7 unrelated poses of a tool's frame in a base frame.
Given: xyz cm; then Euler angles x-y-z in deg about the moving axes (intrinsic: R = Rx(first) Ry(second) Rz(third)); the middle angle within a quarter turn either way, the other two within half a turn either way.
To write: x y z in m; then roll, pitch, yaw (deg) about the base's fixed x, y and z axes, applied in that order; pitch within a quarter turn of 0, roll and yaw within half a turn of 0. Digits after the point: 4 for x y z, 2 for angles.
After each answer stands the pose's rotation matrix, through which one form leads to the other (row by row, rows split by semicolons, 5 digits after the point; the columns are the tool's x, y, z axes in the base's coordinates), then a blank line. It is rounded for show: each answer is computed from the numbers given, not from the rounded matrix.
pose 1, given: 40.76 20.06 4.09 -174.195 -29.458 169.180
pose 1, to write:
0.4076 0.2006 0.0409 167.55 -27.49 -164.60
-0.85524 -0.16345 -0.49179; -0.23562 0.96785 0.08807; 0.46158 0.19119 -0.86625

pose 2, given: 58.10 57.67 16.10 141.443 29.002 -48.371
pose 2, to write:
0.5810 0.5767 0.1610 134.44 12.36 53.50
0.58100 0.65373 0.48484; 0.78526 -0.29360 -0.54513; -0.21402 0.69745 -0.68393

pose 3, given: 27.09 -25.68 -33.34 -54.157 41.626 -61.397
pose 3, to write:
0.2709 -0.2568 -0.3334 -59.04 -31.70 -65.13
0.35785 0.65627 0.66427; -0.77189 -0.19242 0.60594; 0.52548 -0.72958 0.43771

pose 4, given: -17.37 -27.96 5.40 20.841 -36.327 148.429
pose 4, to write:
-0.1737 -0.2796 0.0540 -38.22 16.58 135.74
-0.68641 -0.42180 -0.59239; 0.66886 -0.68590 -0.28663; -0.28542 -0.59298 0.75294

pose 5, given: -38.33 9.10 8.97 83.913 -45.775 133.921
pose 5, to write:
-0.3833 0.0910 0.0897 -84.33 -41.57 130.29
-0.48382 -0.50239 -0.71661; 0.57066 0.43970 -0.69355; 0.66353 -0.74449 0.07396

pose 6, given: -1.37 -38.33 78.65 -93.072 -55.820 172.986
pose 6, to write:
-0.0137 -0.3833 0.7865 91.73 4.47 -124.01
-0.55759 -0.06860 -0.82728; -0.82645 -0.04769 0.56099; -0.07793 0.99650 -0.03011

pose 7, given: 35.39 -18.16 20.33 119.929 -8.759 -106.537
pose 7, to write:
0.3539 -0.1816 0.2033 -147.06 54.02 118.61
-0.28131 0.94746 -0.15228; 0.51585 0.01550 -0.85654; -0.80917 -0.31951 -0.49311

